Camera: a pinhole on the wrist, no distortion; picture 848 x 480 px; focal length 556.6 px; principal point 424.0 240.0 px. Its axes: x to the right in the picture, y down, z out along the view. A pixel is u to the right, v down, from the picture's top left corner.
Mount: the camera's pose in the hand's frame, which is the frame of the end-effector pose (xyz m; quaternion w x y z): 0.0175 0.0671 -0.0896 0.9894 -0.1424 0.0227 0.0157
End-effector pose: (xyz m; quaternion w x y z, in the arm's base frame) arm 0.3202 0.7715 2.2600 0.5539 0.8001 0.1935 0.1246
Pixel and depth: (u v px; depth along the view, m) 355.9 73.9 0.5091
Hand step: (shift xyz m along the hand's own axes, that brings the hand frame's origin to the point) -0.0184 0.0637 0.4441
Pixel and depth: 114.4 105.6 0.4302
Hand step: -0.2001 0.0831 0.3637
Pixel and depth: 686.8 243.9 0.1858
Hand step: 0.1126 0.1230 0.0838
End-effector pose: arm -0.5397 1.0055 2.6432 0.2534 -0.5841 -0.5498 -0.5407
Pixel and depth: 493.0 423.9 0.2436
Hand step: 0.0545 0.2138 0.1198
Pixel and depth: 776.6 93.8 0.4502
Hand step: 0.3249 0.0879 0.3610
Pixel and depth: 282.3 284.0 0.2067
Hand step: -0.0273 0.1399 0.1065
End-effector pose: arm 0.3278 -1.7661 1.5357 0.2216 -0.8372 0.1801 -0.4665
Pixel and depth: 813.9 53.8 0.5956
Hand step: 0.4657 0.0546 0.5166
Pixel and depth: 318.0 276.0 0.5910
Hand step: -0.0724 0.2679 0.4716
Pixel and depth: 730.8 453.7 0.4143
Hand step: 0.2563 0.3423 0.2515
